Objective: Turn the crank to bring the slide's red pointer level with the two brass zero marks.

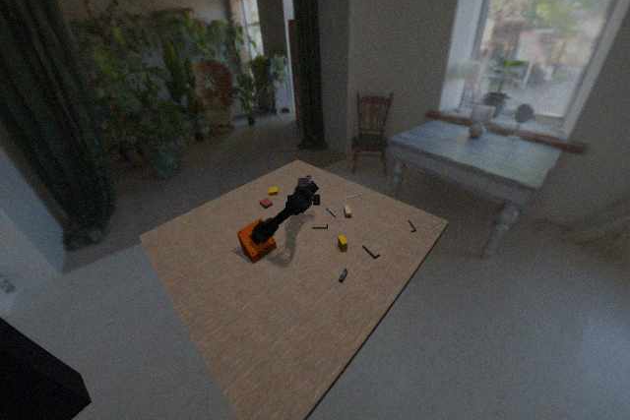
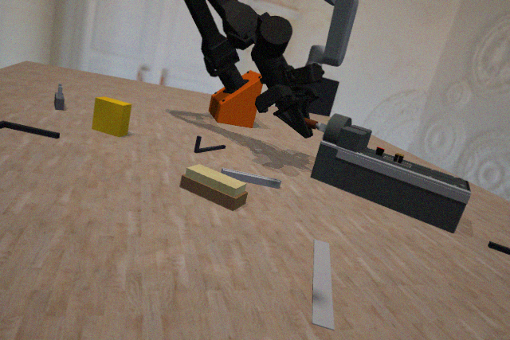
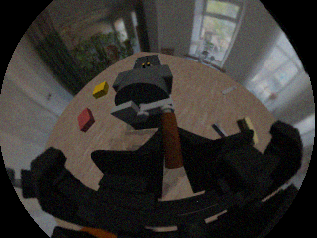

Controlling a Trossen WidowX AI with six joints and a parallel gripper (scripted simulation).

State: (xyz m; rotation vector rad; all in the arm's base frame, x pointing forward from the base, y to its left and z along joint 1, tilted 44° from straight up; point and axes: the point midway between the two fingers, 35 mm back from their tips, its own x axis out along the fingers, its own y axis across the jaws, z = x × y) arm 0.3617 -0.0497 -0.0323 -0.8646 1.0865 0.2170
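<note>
The brown crank handle is 1 cm behind my gripper tip, 1 cm to the right of it and 3 cm above it. The rest, counted from my gripper tip: red pointer 9 cm ahead, 10 cm to the left, 1 cm above; then tan-and-brown block 12 cm ahead, 23 cm to the right, 5 cm below; then grey bar 7 cm ahead, 14 cm to the right, 6 cm below.
</note>
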